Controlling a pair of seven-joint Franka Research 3 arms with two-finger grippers.
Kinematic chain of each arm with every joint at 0, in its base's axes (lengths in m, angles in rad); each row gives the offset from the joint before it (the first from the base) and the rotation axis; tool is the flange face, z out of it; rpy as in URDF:
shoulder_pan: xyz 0 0 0.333 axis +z
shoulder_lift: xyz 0 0 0 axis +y
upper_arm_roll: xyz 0 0 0.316 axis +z
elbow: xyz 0.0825 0 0 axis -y
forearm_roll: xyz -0.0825 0 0.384 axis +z
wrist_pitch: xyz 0 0 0 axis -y
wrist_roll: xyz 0.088 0 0 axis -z
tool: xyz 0 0 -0.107 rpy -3.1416 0 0
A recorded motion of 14 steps. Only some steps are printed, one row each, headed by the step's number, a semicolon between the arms.
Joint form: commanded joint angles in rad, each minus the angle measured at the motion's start. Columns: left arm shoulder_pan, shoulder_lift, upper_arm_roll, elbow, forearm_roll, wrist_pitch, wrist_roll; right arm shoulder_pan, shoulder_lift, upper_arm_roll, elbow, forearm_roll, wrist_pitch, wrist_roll.
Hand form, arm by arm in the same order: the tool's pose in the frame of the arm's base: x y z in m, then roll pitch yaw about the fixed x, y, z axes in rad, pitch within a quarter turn. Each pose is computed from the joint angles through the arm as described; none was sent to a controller.
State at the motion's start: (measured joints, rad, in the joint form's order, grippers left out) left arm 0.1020 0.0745 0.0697 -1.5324 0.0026 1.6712 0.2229; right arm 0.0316 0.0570 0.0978 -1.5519 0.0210 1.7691 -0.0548
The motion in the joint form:
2: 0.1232 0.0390 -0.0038 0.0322 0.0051 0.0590 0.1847; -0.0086 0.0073 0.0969 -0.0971 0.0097 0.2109 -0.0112
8: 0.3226 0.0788 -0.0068 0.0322 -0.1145 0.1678 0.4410; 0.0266 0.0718 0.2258 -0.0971 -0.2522 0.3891 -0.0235
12: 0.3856 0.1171 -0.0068 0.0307 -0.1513 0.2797 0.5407; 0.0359 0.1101 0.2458 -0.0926 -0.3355 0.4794 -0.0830
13: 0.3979 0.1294 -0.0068 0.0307 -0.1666 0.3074 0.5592; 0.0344 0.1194 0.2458 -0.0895 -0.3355 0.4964 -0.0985
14: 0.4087 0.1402 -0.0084 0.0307 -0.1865 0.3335 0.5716; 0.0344 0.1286 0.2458 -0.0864 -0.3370 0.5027 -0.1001
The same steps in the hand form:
2: 0.5797 0.1720 0.6077 -3.0812 -0.1011 -0.1212; 0.5932 0.1297 0.5909 -3.1154 -0.2699 0.2696
8: 0.5582 0.2825 0.5948 -3.1080 -0.2086 -0.1619; 0.5972 0.2174 0.5756 2.9122 -0.3600 0.5821
12: 0.5566 0.3257 0.5822 -3.0621 -0.2789 -0.1897; 0.6053 0.2369 0.5664 2.8103 -0.3836 0.7387
13: 0.5574 0.3347 0.5775 -3.0565 -0.2979 -0.1907; 0.6087 0.2371 0.5643 2.8048 -0.3901 0.7568
14: 0.5586 0.3417 0.5736 -3.0561 -0.3206 -0.1865; 0.6112 0.2375 0.5610 2.8061 -0.3907 0.7594

